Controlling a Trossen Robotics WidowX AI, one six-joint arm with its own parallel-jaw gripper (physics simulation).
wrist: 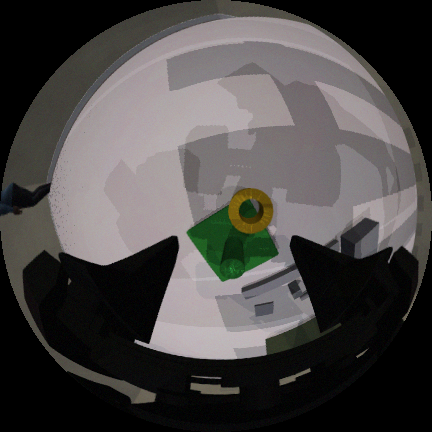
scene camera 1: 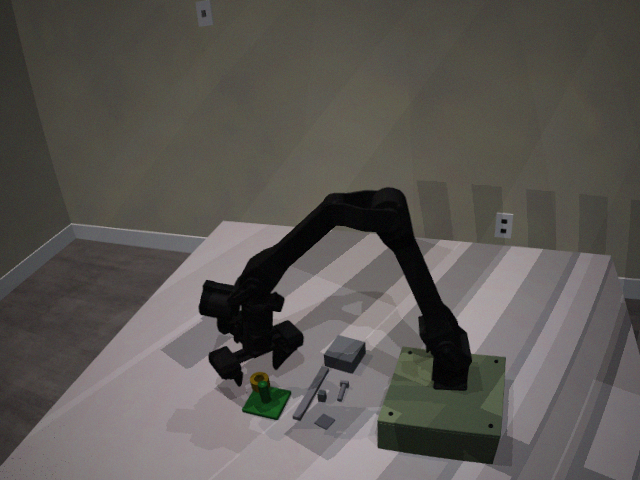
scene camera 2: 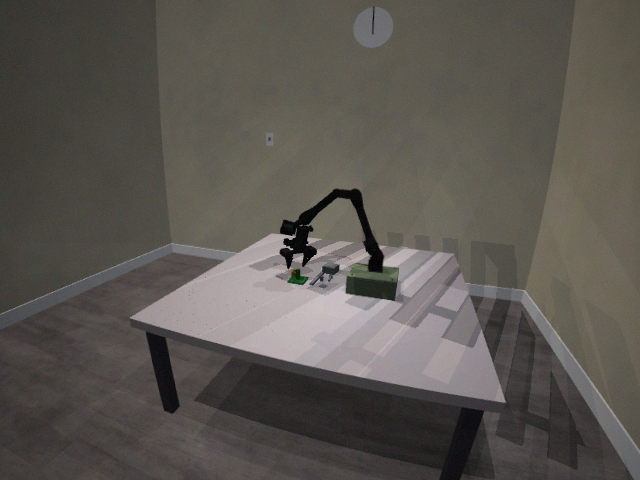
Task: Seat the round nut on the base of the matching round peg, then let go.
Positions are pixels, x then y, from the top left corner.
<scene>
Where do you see a round nut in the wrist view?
At 262, 218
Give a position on a green round peg with base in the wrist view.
At 229, 252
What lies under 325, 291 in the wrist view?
My gripper.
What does my gripper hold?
Nothing.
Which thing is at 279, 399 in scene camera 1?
A green round peg with base.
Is my gripper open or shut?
Open.
</scene>
